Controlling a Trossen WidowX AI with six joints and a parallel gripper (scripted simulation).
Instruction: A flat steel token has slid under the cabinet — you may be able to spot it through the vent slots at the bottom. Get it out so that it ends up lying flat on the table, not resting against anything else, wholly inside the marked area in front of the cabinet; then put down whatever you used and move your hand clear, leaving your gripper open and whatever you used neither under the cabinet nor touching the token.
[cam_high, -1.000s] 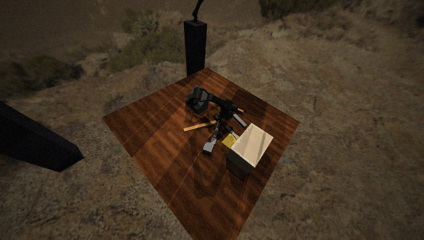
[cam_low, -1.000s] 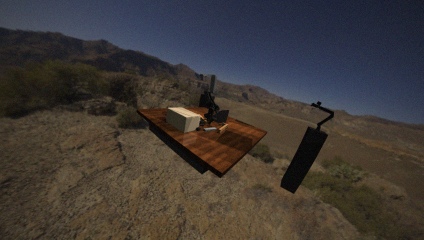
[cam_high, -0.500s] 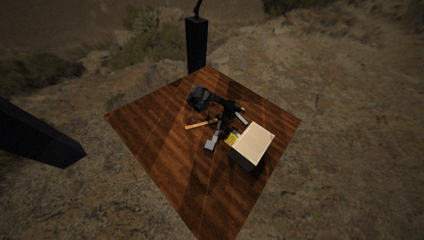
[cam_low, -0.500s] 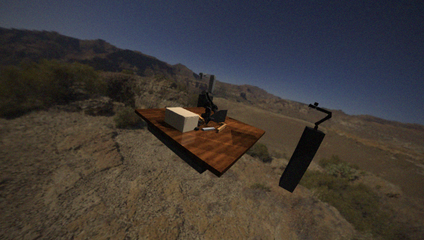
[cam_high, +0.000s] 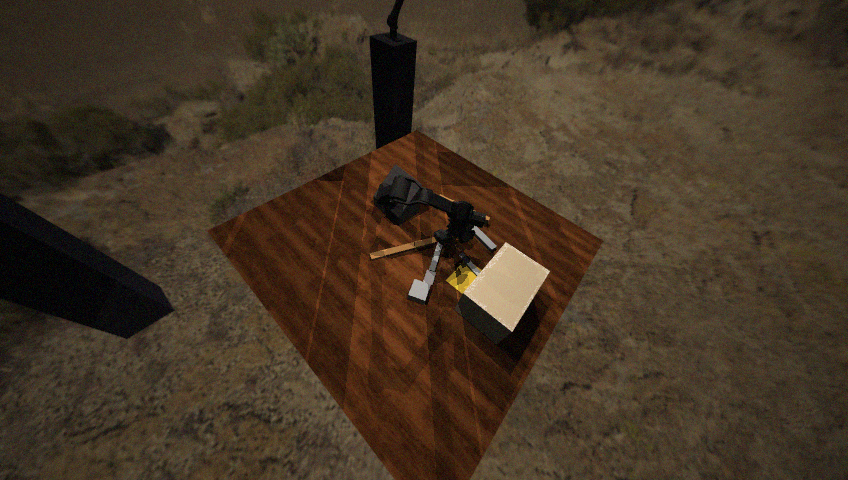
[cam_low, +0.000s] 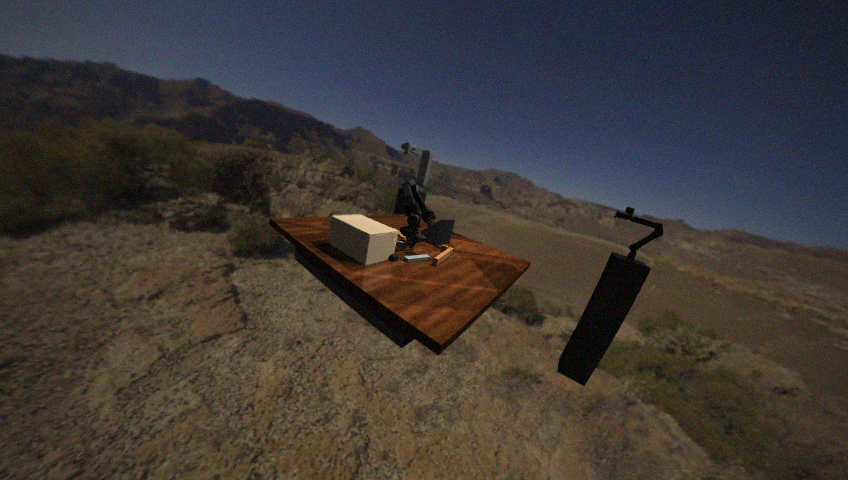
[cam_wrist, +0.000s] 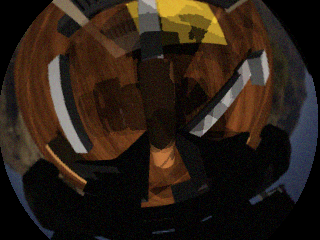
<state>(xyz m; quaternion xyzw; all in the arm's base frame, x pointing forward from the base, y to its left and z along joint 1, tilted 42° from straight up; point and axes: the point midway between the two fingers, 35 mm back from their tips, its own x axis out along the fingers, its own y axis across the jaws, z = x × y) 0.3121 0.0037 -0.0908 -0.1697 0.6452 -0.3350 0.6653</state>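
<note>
Now: the grey scraper 16 cm to the right of my gripper tip and 3 cm ahead of it. Round my gripper tip: wooden stick 18 cm to the right, 12 cm behind; then grey block 29 cm to the right, 7 cm ahead, 1 cm above; then grey bar 13 cm to the left, 9 cm ahead.
</note>
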